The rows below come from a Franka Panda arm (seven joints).
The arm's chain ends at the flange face. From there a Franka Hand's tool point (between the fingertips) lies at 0.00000 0.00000 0.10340 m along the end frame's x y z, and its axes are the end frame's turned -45 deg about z.
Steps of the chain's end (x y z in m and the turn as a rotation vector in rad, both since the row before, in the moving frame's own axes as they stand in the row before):
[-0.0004 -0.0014 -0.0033 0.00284 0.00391 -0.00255]
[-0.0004 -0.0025 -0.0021 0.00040 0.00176 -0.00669]
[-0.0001 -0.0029 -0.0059 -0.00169 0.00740 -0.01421]
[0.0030 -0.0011 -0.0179 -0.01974 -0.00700 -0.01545]
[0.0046 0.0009 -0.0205 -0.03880 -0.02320 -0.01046]
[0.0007 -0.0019 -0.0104 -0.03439 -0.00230 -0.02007]
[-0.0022 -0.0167 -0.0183 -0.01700 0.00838 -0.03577]
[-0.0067 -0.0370 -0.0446 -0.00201 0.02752 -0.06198]
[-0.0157 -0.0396 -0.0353 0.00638 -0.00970 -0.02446]
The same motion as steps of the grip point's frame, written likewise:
[0.0012 -0.0012 -0.0033 -0.00076 0.00477 -0.00255]
[0.0016 -0.0020 -0.0021 -0.00096 0.00153 -0.00669]
[0.0024 -0.0015 -0.0059 -0.00643 0.00404 -0.01421]
[0.0010 0.0023 -0.0179 -0.00901 -0.01891 -0.01545]
[-0.0019 0.0051 -0.0206 -0.01103 -0.04384 -0.01046]
[-0.0008 0.0015 -0.0105 -0.02269 -0.02594 -0.02007]
[0.0097 -0.0115 -0.0183 -0.01795 -0.00610 -0.03577]
[0.0234 -0.0288 -0.0446 -0.02088 0.01804 -0.06198]
[0.0166 -0.0403 -0.0353 0.01137 -0.00235 -0.02446]

